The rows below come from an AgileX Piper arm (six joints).
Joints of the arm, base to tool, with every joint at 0 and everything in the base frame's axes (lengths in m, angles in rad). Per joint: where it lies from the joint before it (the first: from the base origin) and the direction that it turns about. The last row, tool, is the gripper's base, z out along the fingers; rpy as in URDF.
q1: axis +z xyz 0 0 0.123
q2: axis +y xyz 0 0 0
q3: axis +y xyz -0.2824 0 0.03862
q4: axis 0.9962 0 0.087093 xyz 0.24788 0 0.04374
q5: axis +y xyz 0 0 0
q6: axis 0.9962 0 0.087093 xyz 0.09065 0 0.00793
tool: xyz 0 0 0 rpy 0 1.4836 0
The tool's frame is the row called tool.
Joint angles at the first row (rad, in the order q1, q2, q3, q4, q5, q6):
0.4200, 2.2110, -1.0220, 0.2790, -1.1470, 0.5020
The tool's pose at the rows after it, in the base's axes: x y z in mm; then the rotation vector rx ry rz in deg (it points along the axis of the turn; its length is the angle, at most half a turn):
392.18 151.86 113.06 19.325 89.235 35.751
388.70 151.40 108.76 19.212 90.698 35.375
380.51 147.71 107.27 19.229 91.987 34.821
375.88 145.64 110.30 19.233 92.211 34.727
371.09 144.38 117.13 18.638 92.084 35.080
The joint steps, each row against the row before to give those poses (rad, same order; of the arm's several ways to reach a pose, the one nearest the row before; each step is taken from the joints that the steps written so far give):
0.0000, 0.0000, 0.0050, -0.0180, 0.0150, -0.0070
0.0020, 0.0000, 0.0160, -0.0010, 0.0090, -0.0010
0.0000, -0.0180, 0.0420, 0.0000, -0.0010, 0.0000
0.0000, -0.0200, 0.0240, 0.0000, 0.0000, 0.0000
0.0000, -0.0300, 0.0240, -0.0100, 0.0020, 0.0000

